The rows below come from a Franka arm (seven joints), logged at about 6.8 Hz.
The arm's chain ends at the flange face. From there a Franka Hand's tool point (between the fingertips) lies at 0.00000 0.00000 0.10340 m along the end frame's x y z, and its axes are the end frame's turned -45 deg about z.
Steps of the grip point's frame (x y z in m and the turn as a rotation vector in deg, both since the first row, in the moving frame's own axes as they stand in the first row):
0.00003 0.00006 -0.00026 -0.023 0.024 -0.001
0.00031 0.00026 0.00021 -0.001 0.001 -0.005
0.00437 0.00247 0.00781 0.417 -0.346 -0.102
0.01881 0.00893 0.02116 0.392 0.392 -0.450
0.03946 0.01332 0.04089 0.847 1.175 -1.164
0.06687 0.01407 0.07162 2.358 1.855 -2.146
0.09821 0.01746 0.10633 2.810 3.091 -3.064
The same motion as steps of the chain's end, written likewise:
0.00000 0.00002 -0.00026 0.001 0.033 -0.001
0.00040 -0.00004 0.00021 0.000 0.001 -0.005
0.00581 -0.00125 0.00781 0.050 -0.540 -0.102
0.01962 -0.00599 0.02116 0.554 0.000 -0.450
0.03693 -0.01590 0.04092 1.430 0.232 -1.164
0.05798 -0.03197 0.07176 2.979 -0.356 -2.146
0.08163 -0.04957 0.10660 4.173 0.199 -3.064

